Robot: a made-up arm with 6 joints. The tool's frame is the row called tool. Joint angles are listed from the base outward.
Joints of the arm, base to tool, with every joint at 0 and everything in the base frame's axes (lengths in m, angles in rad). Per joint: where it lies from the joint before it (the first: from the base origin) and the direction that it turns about. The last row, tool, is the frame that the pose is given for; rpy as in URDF.
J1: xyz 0 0 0.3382 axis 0 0 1
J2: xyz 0 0 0 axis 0 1 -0.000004
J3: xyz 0.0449 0 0.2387 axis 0 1 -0.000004
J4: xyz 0.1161 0 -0.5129 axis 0 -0.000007 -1
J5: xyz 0 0 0 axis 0 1 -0.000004
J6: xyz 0.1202 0 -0.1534 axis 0 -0.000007 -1
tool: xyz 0 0 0 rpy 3.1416 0 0
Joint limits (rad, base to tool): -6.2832..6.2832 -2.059..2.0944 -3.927..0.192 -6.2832..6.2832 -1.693..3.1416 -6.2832..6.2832
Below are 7 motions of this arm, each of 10 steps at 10 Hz.
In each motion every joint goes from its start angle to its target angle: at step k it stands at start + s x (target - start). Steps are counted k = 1, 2, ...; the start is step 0. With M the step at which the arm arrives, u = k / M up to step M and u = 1 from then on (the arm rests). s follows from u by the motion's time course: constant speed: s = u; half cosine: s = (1 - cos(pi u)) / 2; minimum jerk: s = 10 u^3 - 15 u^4 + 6 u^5.
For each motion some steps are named. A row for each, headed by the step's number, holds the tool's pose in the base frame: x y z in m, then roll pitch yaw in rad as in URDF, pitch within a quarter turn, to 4 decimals.
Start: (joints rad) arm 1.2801 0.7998 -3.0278 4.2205 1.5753 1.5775
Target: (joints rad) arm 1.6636 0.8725 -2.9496 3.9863 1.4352 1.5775
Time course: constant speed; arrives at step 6
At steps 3, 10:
3: 0.1812 0.6201 0.9845 -0.7938 -0.7502 -2.5668
10: 0.0378 0.6890 0.9542 -0.5651 -0.7092 -2.5414

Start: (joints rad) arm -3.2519 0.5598 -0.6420 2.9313 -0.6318 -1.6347
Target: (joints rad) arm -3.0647 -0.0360 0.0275 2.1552 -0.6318 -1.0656
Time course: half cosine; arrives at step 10
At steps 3, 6, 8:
3: -0.1158 0.0764 -0.0329 2.5740 -0.0530 1.8235
6: -0.0802 0.1225 -0.0003 2.5636 -0.1955 2.0437
8: -0.0686 0.1446 0.0103 2.5729 -0.2682 2.1661

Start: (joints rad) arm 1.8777 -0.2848 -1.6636 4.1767 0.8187 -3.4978
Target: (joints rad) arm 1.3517 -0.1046 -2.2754 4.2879 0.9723 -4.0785
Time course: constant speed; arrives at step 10
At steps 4, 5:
4: -0.0137 0.5231 1.0645 -0.8325 -0.2995 -1.2576
5: 0.0174 0.5052 1.0873 -0.8276 -0.2897 -1.3546

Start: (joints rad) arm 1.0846 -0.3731 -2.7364 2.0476 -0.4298 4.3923
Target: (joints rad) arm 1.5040 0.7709 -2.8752 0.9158 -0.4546 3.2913
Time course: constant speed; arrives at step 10
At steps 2, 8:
2: 0.1853 0.0059 1.1829 -0.3162 -0.4439 -2.2415
8: 0.2293 0.4502 1.0610 0.7025 -0.2595 2.6597

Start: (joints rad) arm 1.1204 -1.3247 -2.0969 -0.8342 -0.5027 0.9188
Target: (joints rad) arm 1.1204 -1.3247 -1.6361 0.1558 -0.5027 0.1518
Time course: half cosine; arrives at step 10
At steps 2, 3, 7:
2: -0.3700 -0.4876 0.9549 0.4372 0.5575 -1.8303
3: -0.3500 -0.4811 0.9712 0.4042 0.5376 -1.8065
7: -0.2098 -0.4140 1.0524 0.1385 0.3946 -1.7308

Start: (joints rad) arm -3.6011 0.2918 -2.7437 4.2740 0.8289 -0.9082
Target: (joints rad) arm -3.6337 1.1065 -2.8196 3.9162 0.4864 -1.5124
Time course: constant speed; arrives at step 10
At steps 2, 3, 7, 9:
2: -0.5167 0.2781 1.0991 0.6016 0.4703 2.5720
3: -0.5704 0.3007 1.0506 0.5025 0.5853 2.4740
7: -0.7435 0.3765 0.8110 -0.1838 0.8805 1.8402
9: -0.8005 0.4028 0.6697 -0.6426 0.8622 1.4384

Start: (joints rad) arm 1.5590 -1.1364 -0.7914 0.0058 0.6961 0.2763
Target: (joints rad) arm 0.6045 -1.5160 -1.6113 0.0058 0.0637 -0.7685
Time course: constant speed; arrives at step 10
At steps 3, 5, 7, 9, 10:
3: 0.0656 0.2130 1.0301 0.1517 -1.3578 -2.0212
5: 0.0204 0.0378 1.1101 0.3530 -0.9505 -2.4825
7: -0.0975 -0.1213 1.1371 0.3065 -0.5567 -2.7879
9: -0.2723 -0.2300 1.1081 0.1627 -0.2053 -3.1166
10: -0.3720 -0.2577 1.0729 0.0542 -0.0561 2.9819

